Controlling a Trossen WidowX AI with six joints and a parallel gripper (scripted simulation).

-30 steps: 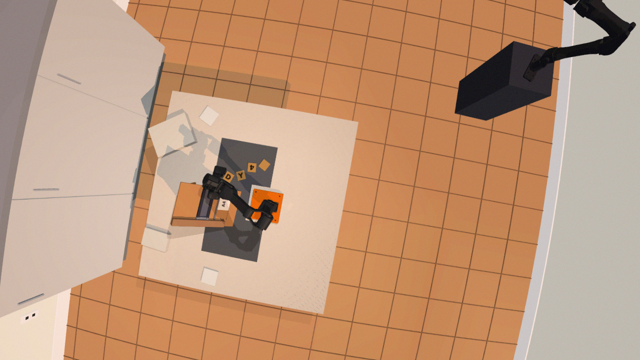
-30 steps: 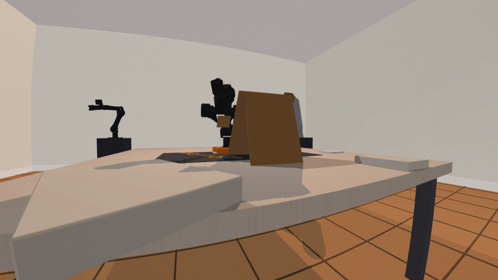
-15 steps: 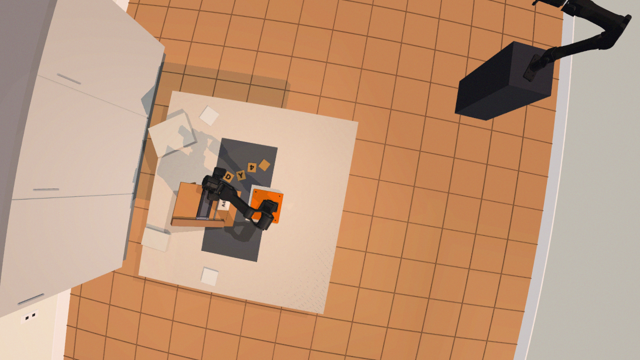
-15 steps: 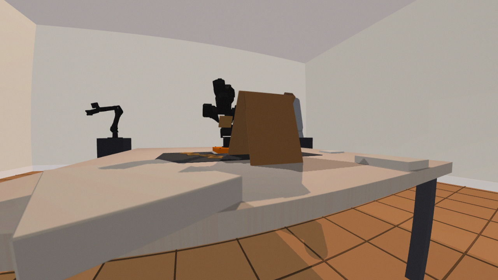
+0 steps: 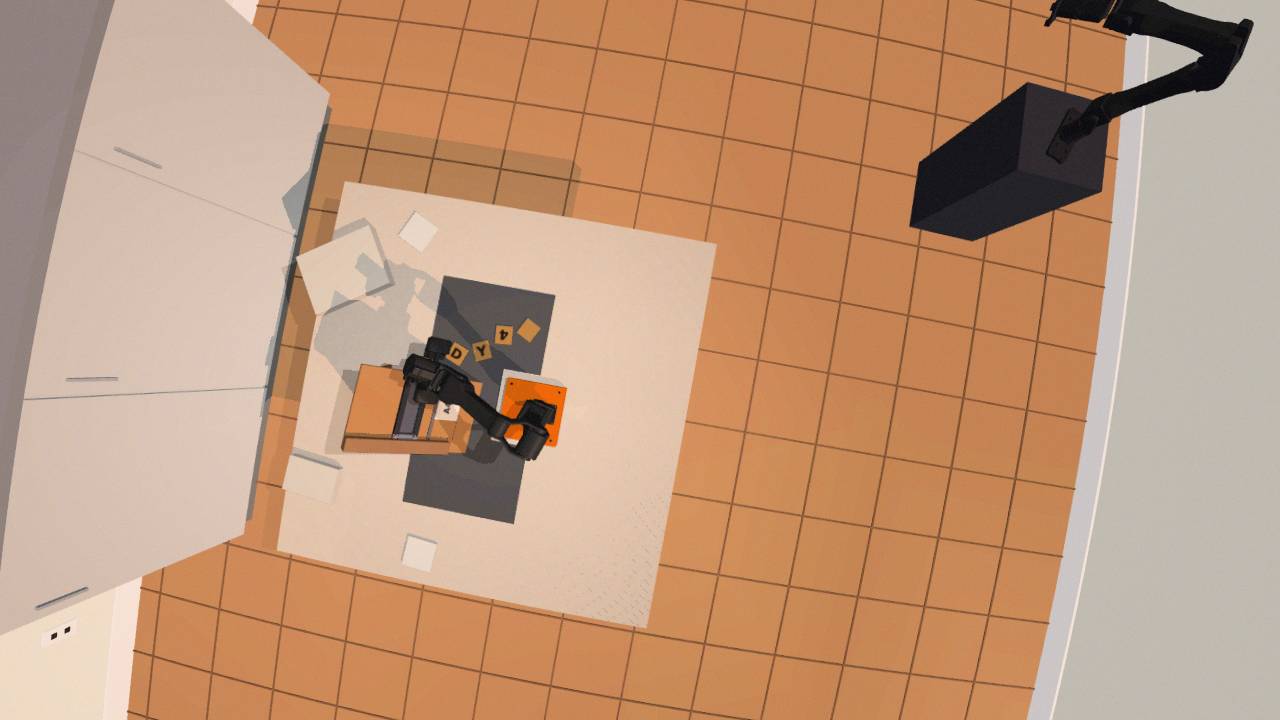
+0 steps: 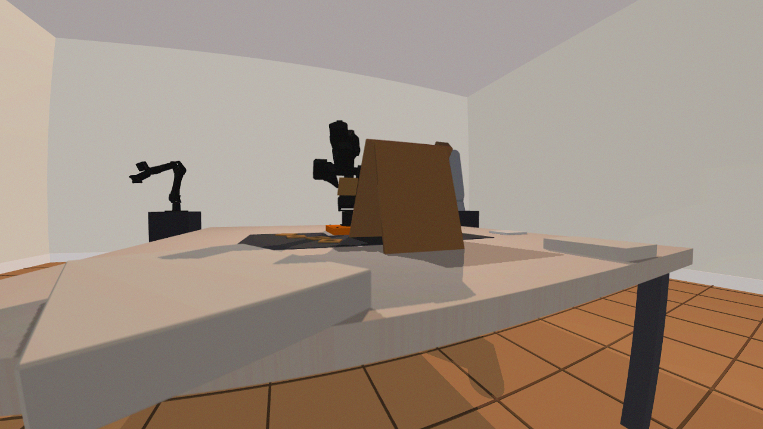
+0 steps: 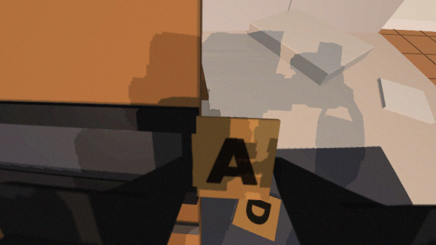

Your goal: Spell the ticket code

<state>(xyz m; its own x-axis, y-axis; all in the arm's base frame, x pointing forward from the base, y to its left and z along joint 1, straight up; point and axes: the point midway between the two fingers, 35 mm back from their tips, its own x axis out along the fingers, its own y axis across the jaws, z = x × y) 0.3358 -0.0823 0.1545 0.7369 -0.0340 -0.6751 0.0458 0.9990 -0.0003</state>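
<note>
The white ticket lies 60 mm behind my gripper tip, 120 mm to the left of it and 80 mm below it. Round my gripper tip: tile marked d: 30 mm behind, 50 mm to the right, 150 mm below; tile marked y: 110 mm behind, 70 mm to the right, 150 mm below; blank tile: 250 mm behind, 170 mm to the right, 150 mm below.
</note>
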